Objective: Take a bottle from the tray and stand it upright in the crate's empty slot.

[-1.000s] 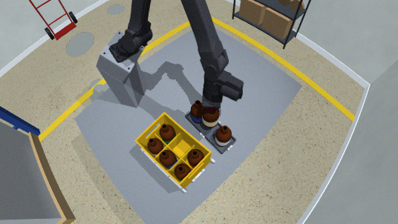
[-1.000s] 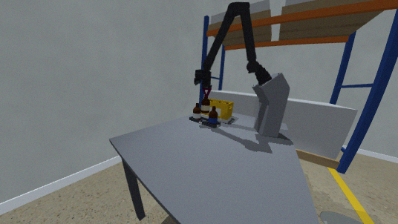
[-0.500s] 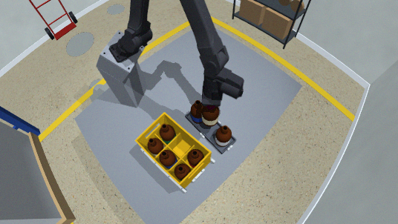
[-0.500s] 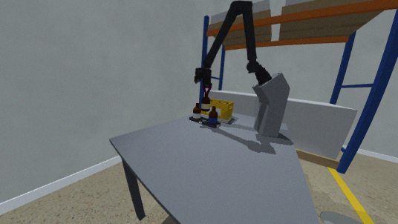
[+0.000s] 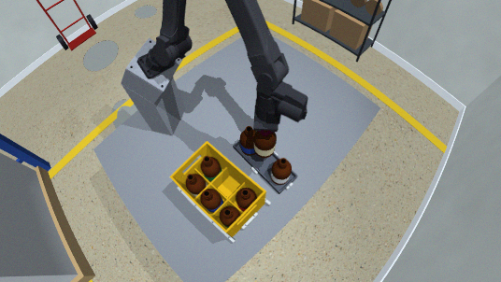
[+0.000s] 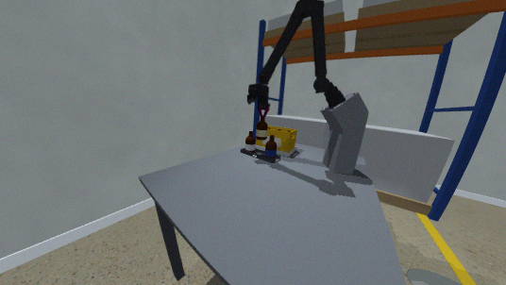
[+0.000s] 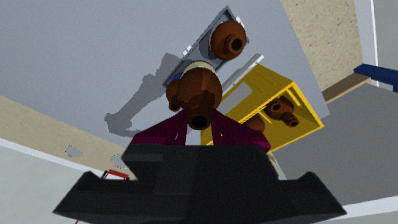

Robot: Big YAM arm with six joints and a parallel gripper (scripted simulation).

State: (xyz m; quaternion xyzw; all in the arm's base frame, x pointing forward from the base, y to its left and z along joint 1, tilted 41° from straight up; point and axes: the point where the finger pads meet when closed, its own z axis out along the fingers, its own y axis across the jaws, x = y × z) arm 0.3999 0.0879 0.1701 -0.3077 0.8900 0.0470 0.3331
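Now: the glass bottle 60 mm below my hand. Round my hand: yellow crate (220 mm to the right, 180 mm below); dark tray (250 mm below).
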